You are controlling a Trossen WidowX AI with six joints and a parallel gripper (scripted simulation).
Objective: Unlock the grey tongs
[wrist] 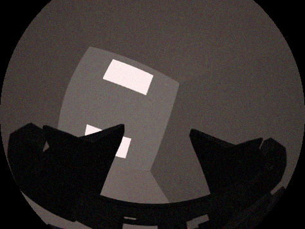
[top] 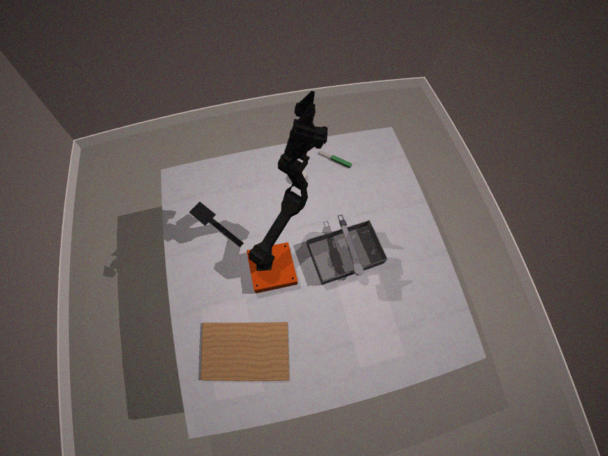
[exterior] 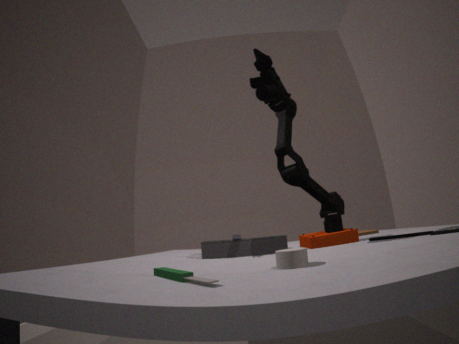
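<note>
My gripper tip is 15 cm short of the roasting tin, 21 cm to the left of it and 72 cm above it. The rest, counted from my gripper tip: green-handled knife (18 cm ahead, 32 cm to the left, 74 cm below); black spatula (44 cm behind, 1 cm to the left, 74 cm below); white cylinder (1 cm behind, 21 cm to the left, 73 cm below).
</note>
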